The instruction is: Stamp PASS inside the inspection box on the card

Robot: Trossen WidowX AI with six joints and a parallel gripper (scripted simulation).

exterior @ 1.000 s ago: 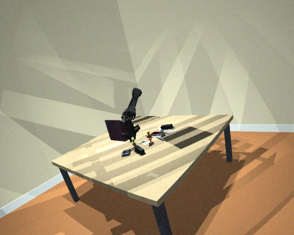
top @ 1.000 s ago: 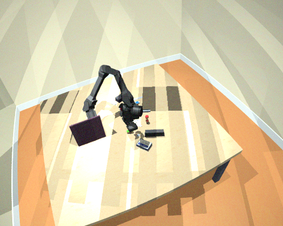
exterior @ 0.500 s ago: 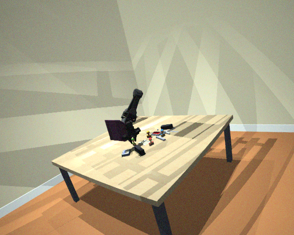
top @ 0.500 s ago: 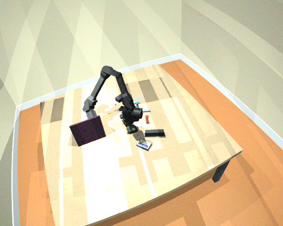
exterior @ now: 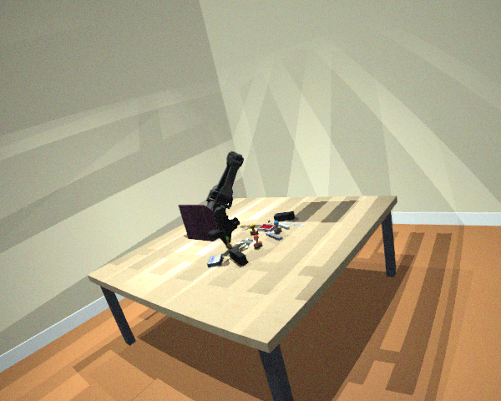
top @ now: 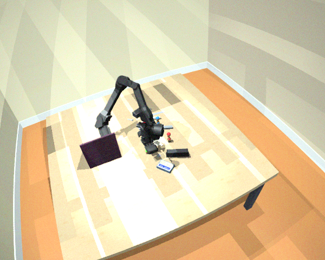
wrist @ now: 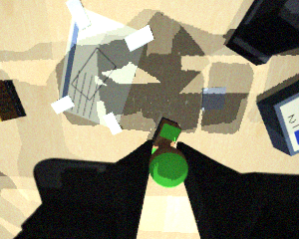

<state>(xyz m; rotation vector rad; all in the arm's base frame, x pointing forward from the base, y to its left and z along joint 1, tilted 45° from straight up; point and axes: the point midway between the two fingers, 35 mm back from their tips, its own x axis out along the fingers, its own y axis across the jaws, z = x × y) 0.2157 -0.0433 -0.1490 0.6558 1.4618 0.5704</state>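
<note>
My gripper tip is now 70 mm short of the red ink pad, 240 mm to the right of it and 20 mm above it. Round my gripper tip: grey square: 40 mm ahead, 50 mm to the right, 20 mm below; green-knobbed stamp: right at my gripper tip; white inspection card: 60 mm ahead, 70 mm to the left, 30 mm below.
</note>
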